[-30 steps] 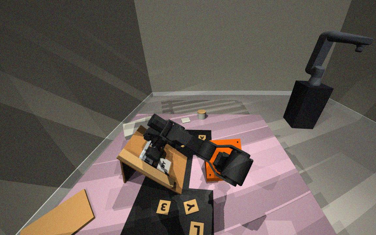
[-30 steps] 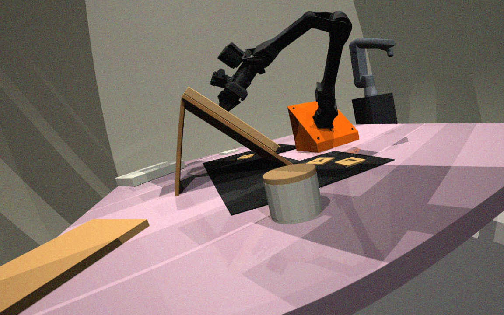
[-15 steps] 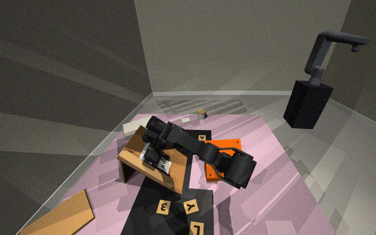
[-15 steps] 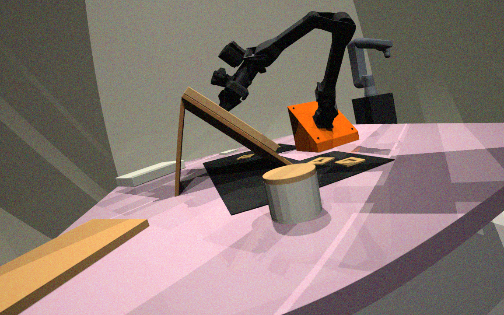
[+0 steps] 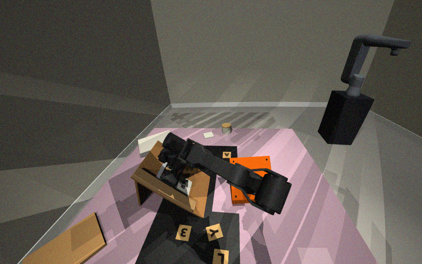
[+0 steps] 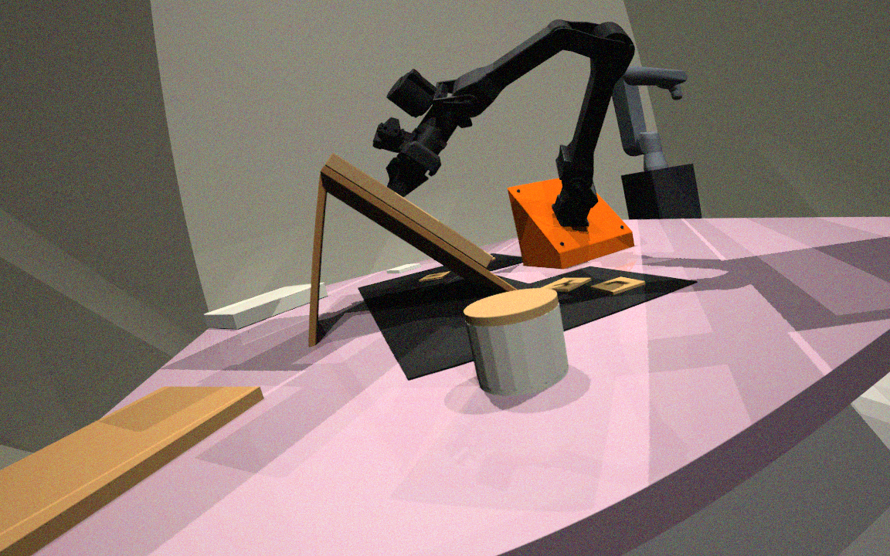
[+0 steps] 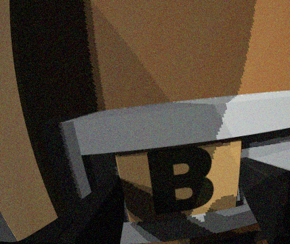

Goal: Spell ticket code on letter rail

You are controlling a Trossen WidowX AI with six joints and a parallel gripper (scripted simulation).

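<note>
Right now my gripper tip is right at the b tile. From my gripper tip the other things lie so: black mat: 160 mm behind, 70 mm to the right, 180 mm below; white ticket: 70 mm behind, 10 mm to the right, 70 mm below; 3 tile: 110 mm behind, 160 mm to the left, 170 mm below.
</note>
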